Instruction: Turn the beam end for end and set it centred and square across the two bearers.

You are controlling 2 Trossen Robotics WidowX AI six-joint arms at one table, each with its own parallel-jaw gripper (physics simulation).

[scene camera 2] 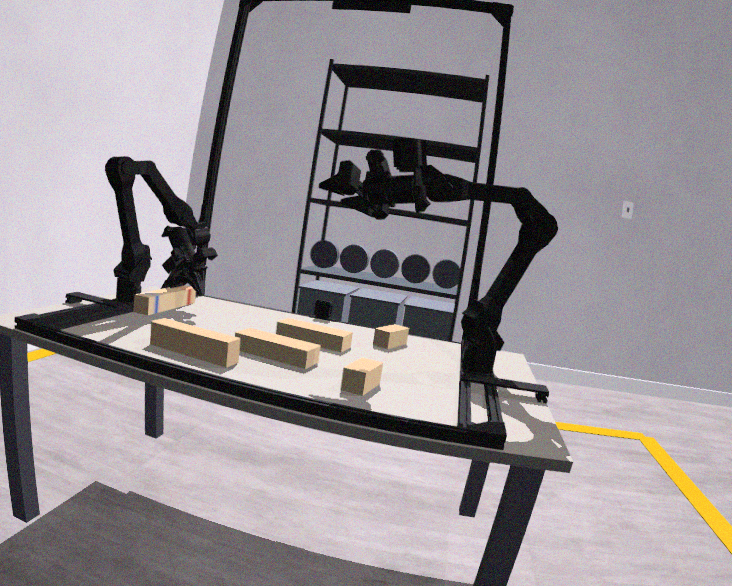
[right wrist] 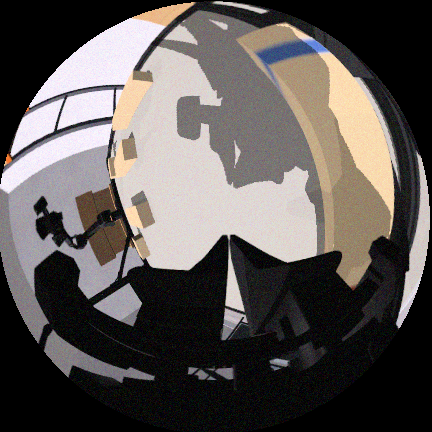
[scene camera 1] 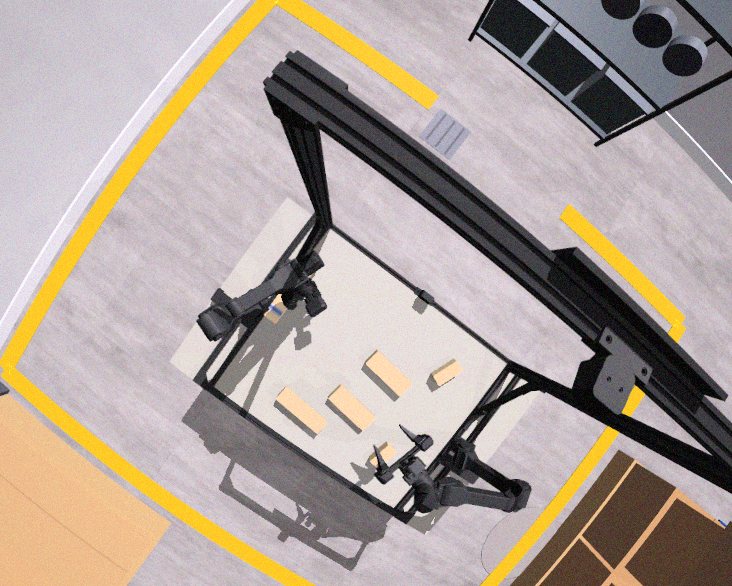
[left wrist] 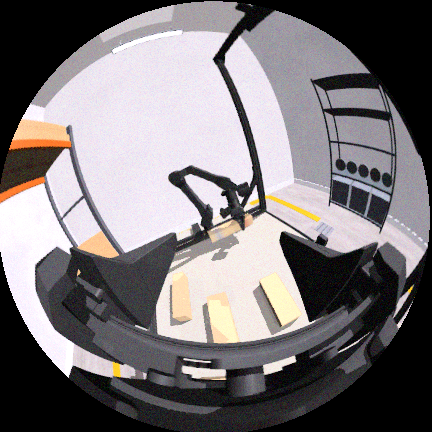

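Pixels of known places: left gripper, between the fingertips: (scene camera 2: 330, 193) (right wrist: 44, 225) (scene camera 1: 386, 434) (left wrist: 229, 237); right gripper, between the fingertips: (scene camera 2: 202, 295) (right wrist: 227, 239) (left wrist: 243, 230); left arm's base, origin of its link: (scene camera 2: 477, 371) (right wrist: 120, 212) (scene camera 1: 459, 445); right arm's base, origin of its link: (scene camera 2: 127, 301) (scene camera 1: 259, 303).
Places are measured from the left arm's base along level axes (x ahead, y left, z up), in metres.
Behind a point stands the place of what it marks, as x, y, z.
The beam (scene camera 1: 274, 313) @[0.849, -0.007, 0.028] (scene camera 2: 167, 300) @[0.827, -0.074, 0.008] (left wrist: 220, 234) @[0.827, -0.037, 0.004] (right wrist: 370, 145) is pale wood with a blue band near one end and a red band near the other. It lies beside the right arm's base, partly hidden under that arm in scene camera 1. My right gripper (scene camera 1: 318, 303) @[0.748, -0.135, 0.029] (right wrist: 227, 239) @[0.748, -0.135, 0.029] is shut and empty, its fingertips above the table beside the beam, not around it. My left gripper (scene camera 1: 389, 437) @[0.376, 0.032, 0.335] (scene camera 2: 334, 193) @[0.376, 0.032, 0.335] is open and empty, high above the table. Plain long blocks (scene camera 1: 300, 412) @[0.570, 0.225, 0.031] (scene camera 1: 349, 409) @[0.434, 0.116, 0.019] (scene camera 1: 387, 374) @[0.402, -0.067, 0.018] lie roughly parallel; I cannot tell which are the bearers.
Two short blocks (scene camera 1: 447, 372) @[0.230, -0.200, 0.025] (scene camera 2: 362, 377) @[0.216, 0.241, 0.015] lie toward the left arm's side, one under the left gripper in scene camera 1. A black frame with posts and an overhead beam surrounds the table (scene camera 2: 415, 391) @[0.123, 0.159, -0.019]. A shelf unit (scene camera 2: 486, 122) stands behind.
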